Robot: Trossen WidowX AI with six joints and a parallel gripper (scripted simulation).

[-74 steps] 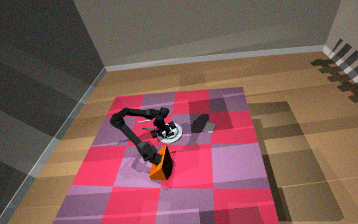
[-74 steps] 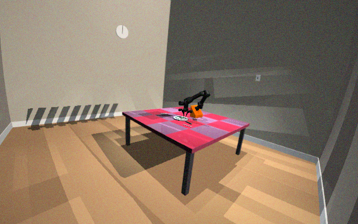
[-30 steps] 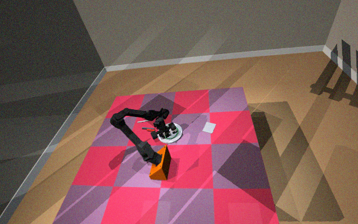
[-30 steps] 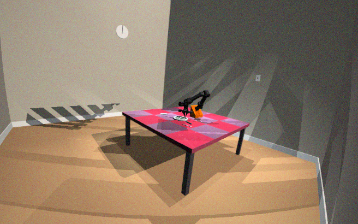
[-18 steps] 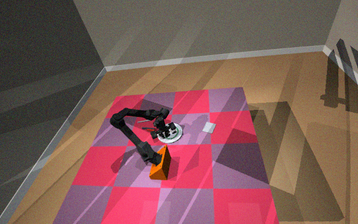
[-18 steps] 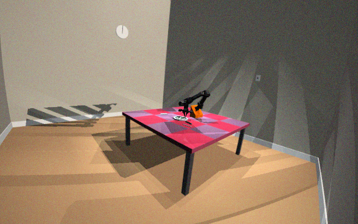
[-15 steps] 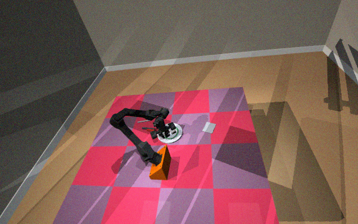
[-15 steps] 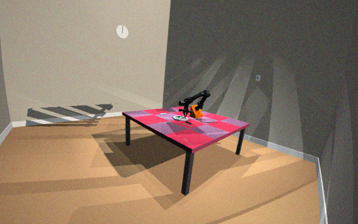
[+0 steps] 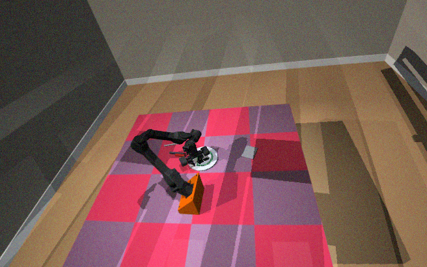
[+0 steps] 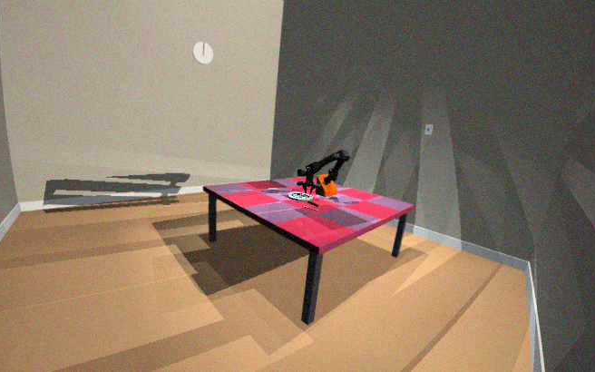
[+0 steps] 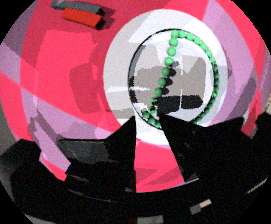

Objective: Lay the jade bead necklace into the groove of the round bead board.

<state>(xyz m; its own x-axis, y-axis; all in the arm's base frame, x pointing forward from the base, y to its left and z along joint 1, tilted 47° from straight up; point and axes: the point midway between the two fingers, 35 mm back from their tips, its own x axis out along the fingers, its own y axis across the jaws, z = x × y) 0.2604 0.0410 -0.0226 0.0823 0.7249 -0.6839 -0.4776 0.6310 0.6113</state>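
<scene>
Now: gripper tip 6 cm short of the round white bead board, 3 cm to the left of it and 1 cm above it. From my gripper tip the other things lie so: red-handled tool 15 cm to the left, 11 cm ahead, 1 cm below; flat grey pad 34 cm to the right, 9 cm ahead, 2 cm below; thin white rod 22 cm to the left, 21 cm ahead, 2 cm below.
</scene>
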